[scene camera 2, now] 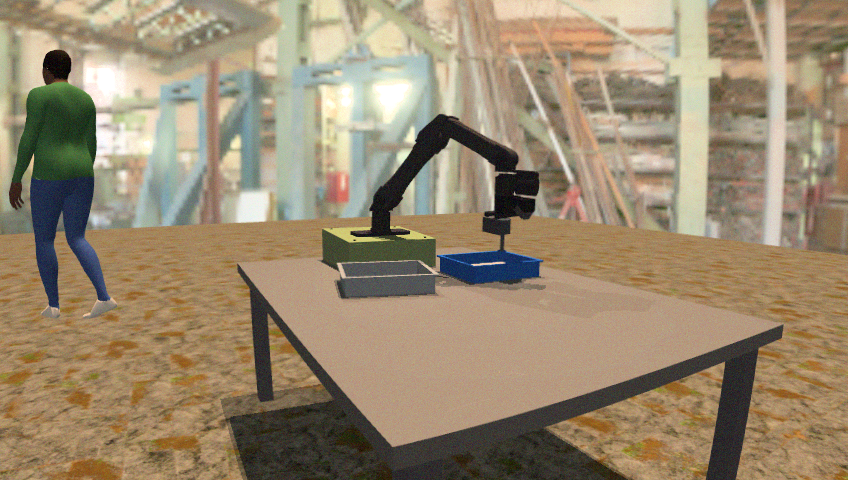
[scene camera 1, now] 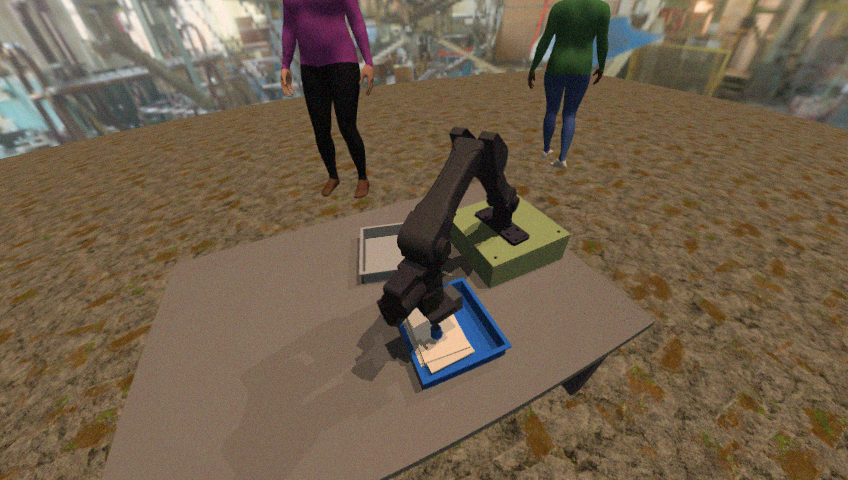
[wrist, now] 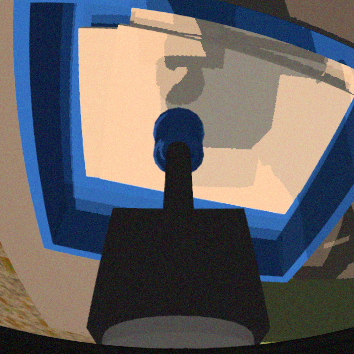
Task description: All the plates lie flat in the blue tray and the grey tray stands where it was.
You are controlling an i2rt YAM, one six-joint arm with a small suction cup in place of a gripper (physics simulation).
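Places are measured from the arm's base along level axes (x back, y down, z right), in metres.
Pixels of known places: end effector, tool point: (scene camera 2: 501, 259) (scene camera 1: 436, 334) (wrist: 177, 130); arm's base, origin of the base link: (scene camera 2: 380, 234) (scene camera 1: 500, 225).
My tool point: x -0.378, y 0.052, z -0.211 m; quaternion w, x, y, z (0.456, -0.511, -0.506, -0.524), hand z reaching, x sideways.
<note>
For each thing: its middle in the pictures, then the offset to it from my tool point.
- blue tray, body centre: (wrist: 198, 160) (scene camera 1: 446, 328) (scene camera 2: 488, 265) dx +0.039, dy +0.024, dz +0.016 m
- top plate, body centre: (wrist: 220, 133) (scene camera 1: 436, 328) dx +0.015, dy +0.026, dz +0.029 m
- grey tray, body centre: (scene camera 2: 384, 277) (scene camera 1: 393, 250) dx +0.050, dy +0.024, dz +0.372 m
The blue tray (scene camera 1: 489, 324) (scene camera 2: 489, 272) (wrist: 85, 192) holds a stack of thin pale plates, slightly offset from each other. The top plate (scene camera 1: 454, 340) (wrist: 117, 125) looks flat; other plate edges show beyond it. In scene camera 2 a pale sliver of plate (scene camera 2: 487, 263) shows inside the rim. My suction cup (scene camera 1: 436, 333) (wrist: 178, 132) is over the top plate, at or very near its surface; suction is off. In scene camera 2 the cup is hidden by the tray wall. The grey tray (scene camera 1: 361, 252) (scene camera 2: 386, 286) stands upright; its visible floor is bare, and the arm hides its right part.
The green base block (scene camera 1: 526, 261) (scene camera 2: 380, 249) carries the arm behind the trays, beside the blue tray. The grey tray is close to the blue one. The table edge (scene camera 1: 523, 401) runs past the blue tray's outer side. Two people stand on the floor beyond the table.
</note>
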